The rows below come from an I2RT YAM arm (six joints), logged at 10 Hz.
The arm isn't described. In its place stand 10 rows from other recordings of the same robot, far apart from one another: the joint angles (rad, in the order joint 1, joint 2, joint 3, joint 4, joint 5, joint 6), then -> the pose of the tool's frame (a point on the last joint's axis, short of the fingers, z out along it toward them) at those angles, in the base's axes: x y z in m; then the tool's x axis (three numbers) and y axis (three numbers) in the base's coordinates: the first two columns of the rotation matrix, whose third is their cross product.
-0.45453, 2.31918, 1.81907, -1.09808, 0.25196, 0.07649 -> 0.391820 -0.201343 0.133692 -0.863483 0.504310 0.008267 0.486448 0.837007 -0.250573
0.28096, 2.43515, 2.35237, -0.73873, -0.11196, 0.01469 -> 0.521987 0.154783 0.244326 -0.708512 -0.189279 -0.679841 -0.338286 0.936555 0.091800
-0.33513, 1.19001, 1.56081, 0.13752, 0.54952, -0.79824 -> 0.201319 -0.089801 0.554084 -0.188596 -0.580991 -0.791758 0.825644 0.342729 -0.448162
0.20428, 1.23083, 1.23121, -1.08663, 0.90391, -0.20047 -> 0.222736 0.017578 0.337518 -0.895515 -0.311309 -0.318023 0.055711 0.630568 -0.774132
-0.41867, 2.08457, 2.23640, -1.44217, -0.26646, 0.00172 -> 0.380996 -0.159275 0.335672 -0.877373 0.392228 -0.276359 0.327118 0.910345 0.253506
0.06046, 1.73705, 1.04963, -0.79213, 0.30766, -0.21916 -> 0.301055 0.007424 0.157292 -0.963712 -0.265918 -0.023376 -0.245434 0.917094 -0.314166
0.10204, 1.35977, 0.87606, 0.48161, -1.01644, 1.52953 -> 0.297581 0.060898 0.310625 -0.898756 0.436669 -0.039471 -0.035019 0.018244 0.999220
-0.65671, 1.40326, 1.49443, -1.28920, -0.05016, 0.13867 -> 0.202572 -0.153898 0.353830 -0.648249 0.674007 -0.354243 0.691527 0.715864 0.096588
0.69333, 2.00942, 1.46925, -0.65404, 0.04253, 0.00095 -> 0.318912 0.263032 0.176079 -0.715821 -0.593577 -0.367786 -0.625819 0.778984 -0.039188
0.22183, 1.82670, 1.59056, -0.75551, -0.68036, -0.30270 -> 0.380109 0.108688 0.284828 -0.628201 -0.379232 -0.679372 -0.727218 0.596625 0.339401
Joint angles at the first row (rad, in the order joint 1, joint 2, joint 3, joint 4, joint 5, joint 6):
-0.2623 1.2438 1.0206 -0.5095 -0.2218 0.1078
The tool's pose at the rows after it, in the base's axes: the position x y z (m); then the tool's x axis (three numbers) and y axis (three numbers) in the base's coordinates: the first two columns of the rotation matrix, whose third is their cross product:
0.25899 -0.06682 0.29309 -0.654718 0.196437 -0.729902 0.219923 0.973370 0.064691
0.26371 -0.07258 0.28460 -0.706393 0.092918 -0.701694 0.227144 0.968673 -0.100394
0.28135 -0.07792 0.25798 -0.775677 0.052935 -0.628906 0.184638 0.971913 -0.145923
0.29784 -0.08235 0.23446 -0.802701 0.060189 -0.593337 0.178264 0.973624 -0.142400
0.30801 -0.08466 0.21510 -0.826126 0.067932 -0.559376 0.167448 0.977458 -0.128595
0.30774 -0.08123 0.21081 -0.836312 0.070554 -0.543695 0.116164 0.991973 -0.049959
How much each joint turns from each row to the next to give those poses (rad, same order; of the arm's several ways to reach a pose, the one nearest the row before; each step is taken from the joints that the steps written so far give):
0.0000 0.0000 0.0001 -0.0183 0.1484 -0.0878
0.0001 0.0340 -0.0001 0.0008 0.1220 -0.1136
-0.0001 0.1068 0.0000 0.0195 0.0164 -0.0573
0.0000 0.0961 0.0001 0.0503 0.0000 0.0000
0.0000 0.0717 -0.0001 0.0275 -0.0114 0.0016
0.0000 0.0095 0.0000 -0.0233 -0.0912 -0.0001

